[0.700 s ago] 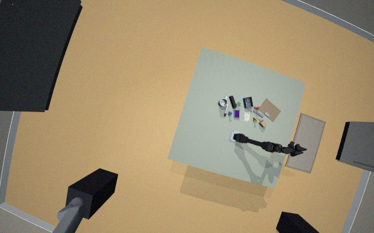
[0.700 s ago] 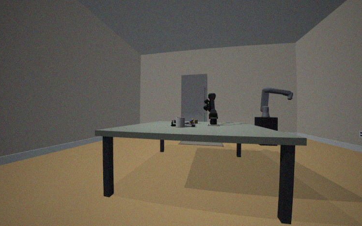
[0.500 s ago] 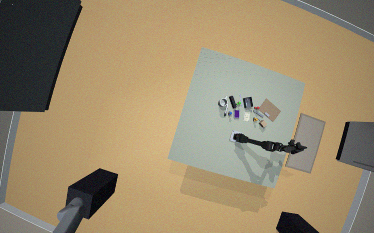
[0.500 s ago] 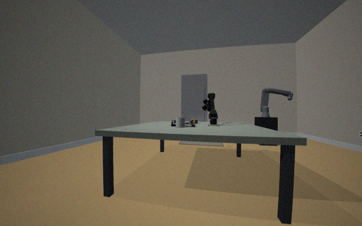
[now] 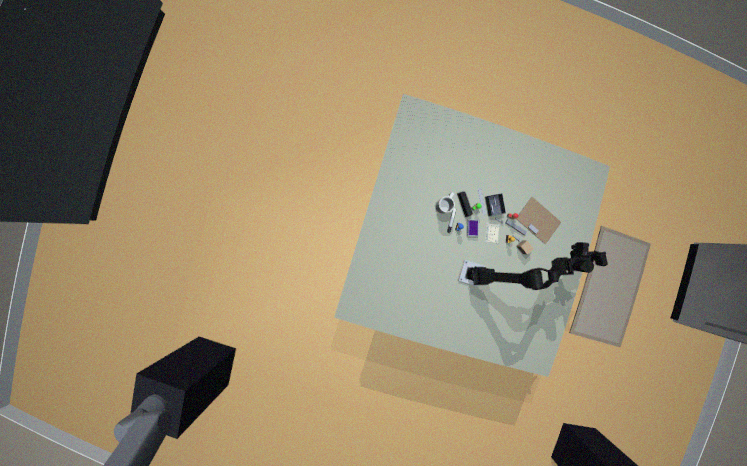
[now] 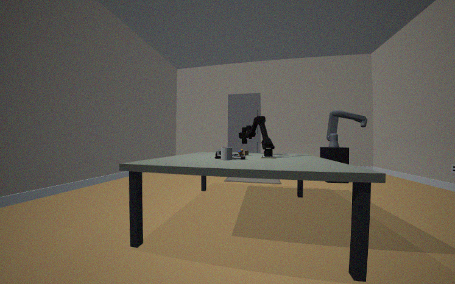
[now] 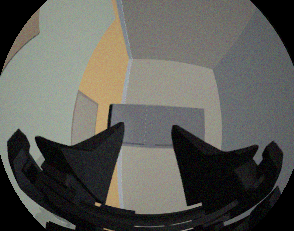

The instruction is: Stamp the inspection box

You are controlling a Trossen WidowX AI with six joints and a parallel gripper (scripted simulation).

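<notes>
Right now the green-knobbed stamp is 62 cm to the left of my gripper tip, 19 cm below it and 8 cm ahead of it. Round my gripper tip: red-knobbed stamp (41 cm to the left, 19 cm below, 9 cm ahead); then black tray (52 cm to the left, 19 cm below, 12 cm ahead); then white card (49 cm to the left, 21 cm below, 3 cm behind).
</notes>
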